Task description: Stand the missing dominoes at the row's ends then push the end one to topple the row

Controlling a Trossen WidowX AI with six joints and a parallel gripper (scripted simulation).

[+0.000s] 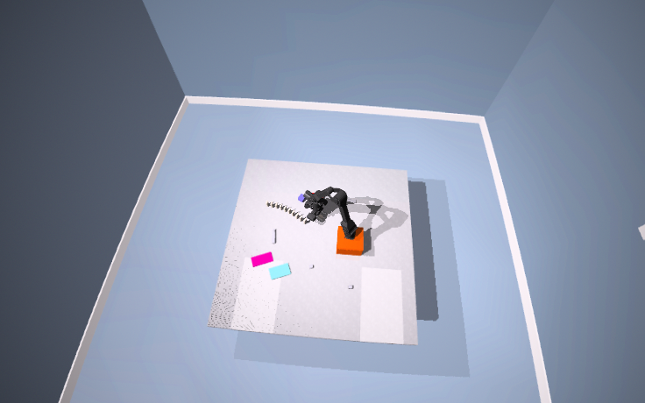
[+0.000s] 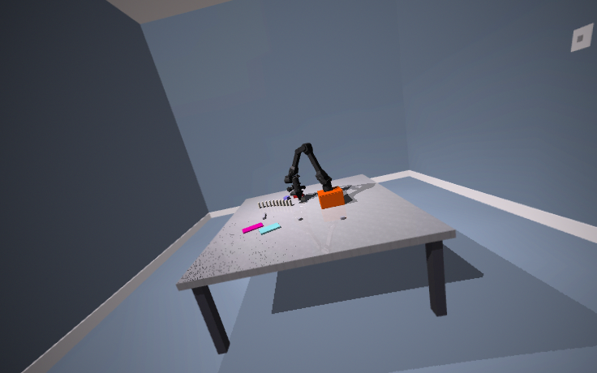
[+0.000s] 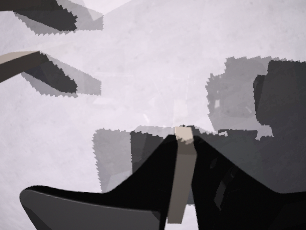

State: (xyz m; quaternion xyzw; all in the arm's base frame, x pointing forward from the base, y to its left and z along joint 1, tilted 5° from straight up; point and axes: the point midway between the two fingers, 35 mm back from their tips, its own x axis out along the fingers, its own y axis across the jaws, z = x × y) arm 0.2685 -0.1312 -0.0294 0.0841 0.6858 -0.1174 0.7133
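Right now the red block is 15 cm to the right of my gripper tip and 5 cm ahead of it. Also, from my gripper tip: purple block: 15 cm ahead, 10 cm to the right; then magenta tile: 43 cm to the left, 27 cm ahead, 1 cm below; then cyan block: 47 cm to the left, 12 cm ahead, 1 cm below.
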